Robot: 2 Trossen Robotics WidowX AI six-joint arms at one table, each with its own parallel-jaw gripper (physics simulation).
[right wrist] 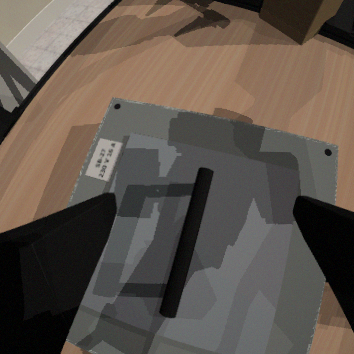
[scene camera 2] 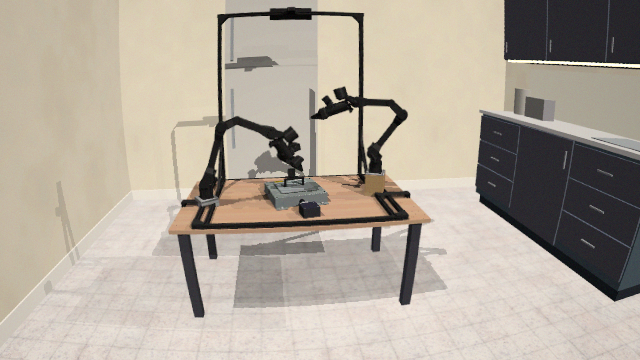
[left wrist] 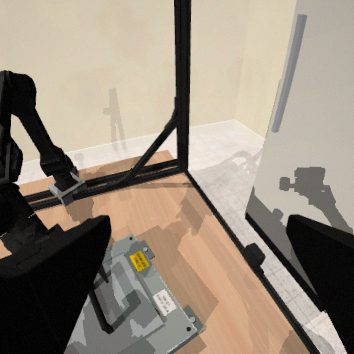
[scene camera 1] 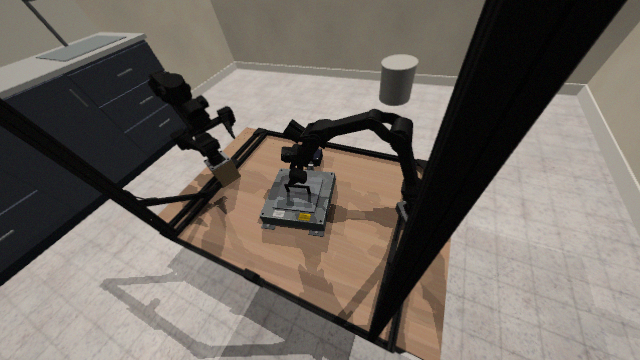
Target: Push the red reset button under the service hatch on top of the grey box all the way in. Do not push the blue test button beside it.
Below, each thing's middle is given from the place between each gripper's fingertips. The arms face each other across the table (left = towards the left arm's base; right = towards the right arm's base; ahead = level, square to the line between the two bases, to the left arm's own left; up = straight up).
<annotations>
Right now the grey box [scene camera 1: 316, 221] is 380 mm below my left hand, 180 mm ahead of it and 130 mm to the right of it.
My right hand is 50 mm short of the grey box, 30 mm to the left of it and 130 mm above it.
</annotations>
